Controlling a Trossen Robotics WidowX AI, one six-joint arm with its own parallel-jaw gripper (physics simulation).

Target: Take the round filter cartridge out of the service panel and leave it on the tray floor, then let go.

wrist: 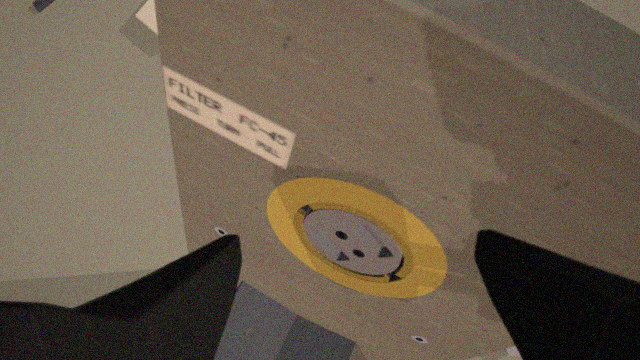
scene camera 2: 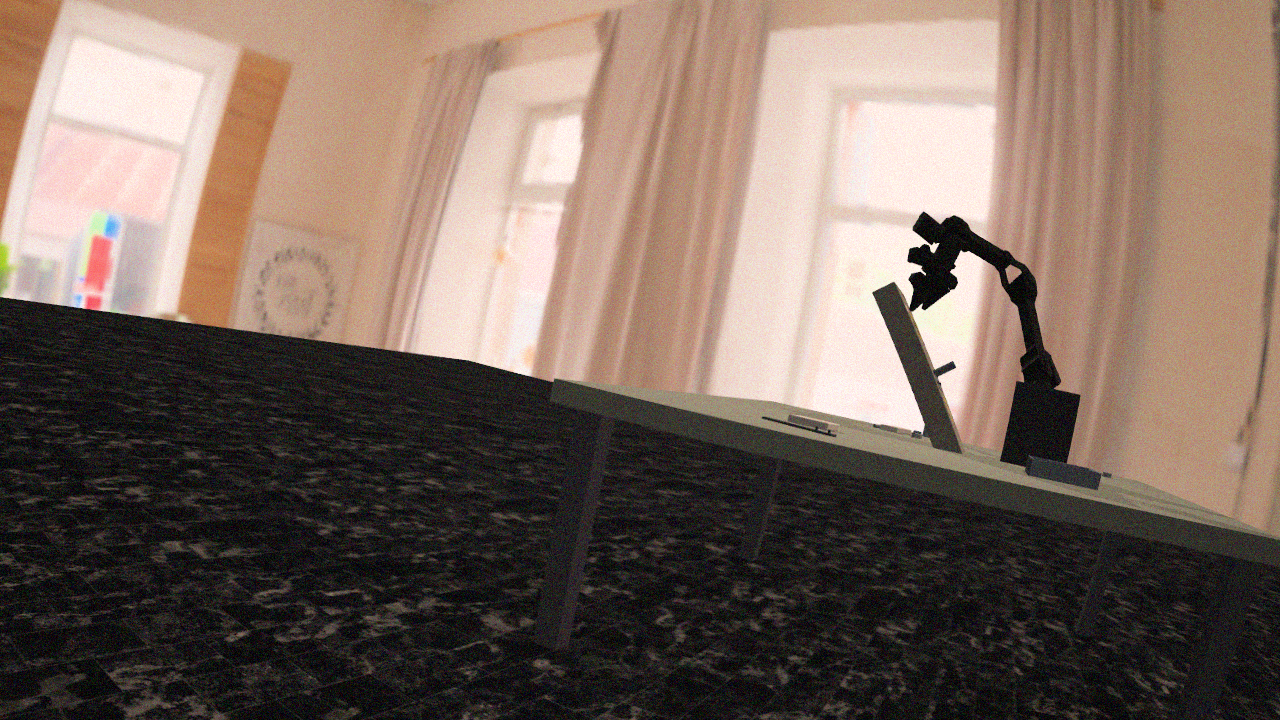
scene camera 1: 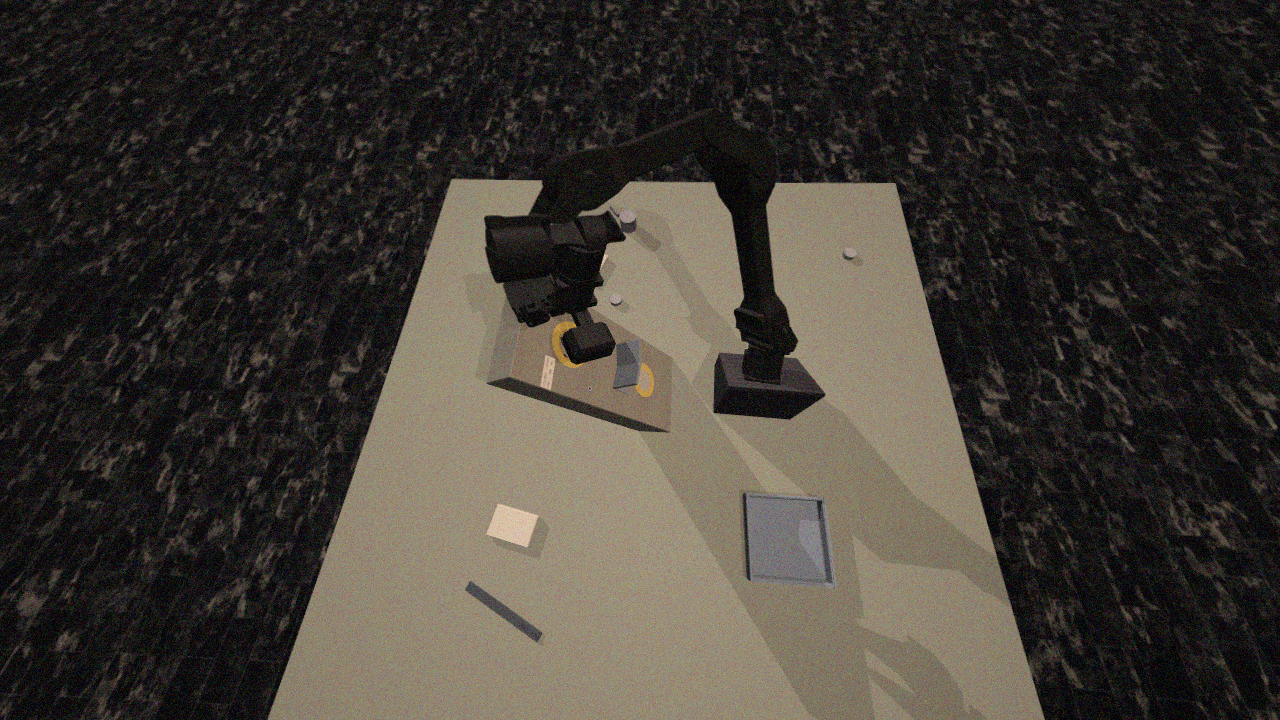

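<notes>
The round filter cartridge (wrist: 325, 225) is a grey disc with two dark holes, seated inside a yellow ring (wrist: 430, 265) (scene camera 1: 561, 351) on the tilted brown service panel (scene camera 1: 604, 402) (scene camera 2: 917, 371) (wrist: 325, 60). My gripper (scene camera 1: 562, 328) (scene camera 2: 919, 302) (wrist: 358, 246) is open and empty, above the panel's upper part. In the wrist view its fingertips stand on either side of the ring, apart from it. In scene camera 1 a finger hides most of the cartridge. The blue-grey tray (scene camera 1: 745, 537) (scene camera 2: 1062, 471) lies on the table, with no object on its floor.
A blue-grey flap (scene camera 1: 628, 365) (scene camera 2: 946, 367) (wrist: 285, 325) sticks out of the panel beside the ring. A filter label (scene camera 1: 547, 371) (wrist: 230, 117) is also on the panel. A pale block (scene camera 1: 512, 524), a grey bar (scene camera 1: 503, 611) and a small cylinder (scene camera 1: 628, 220) are on the table.
</notes>
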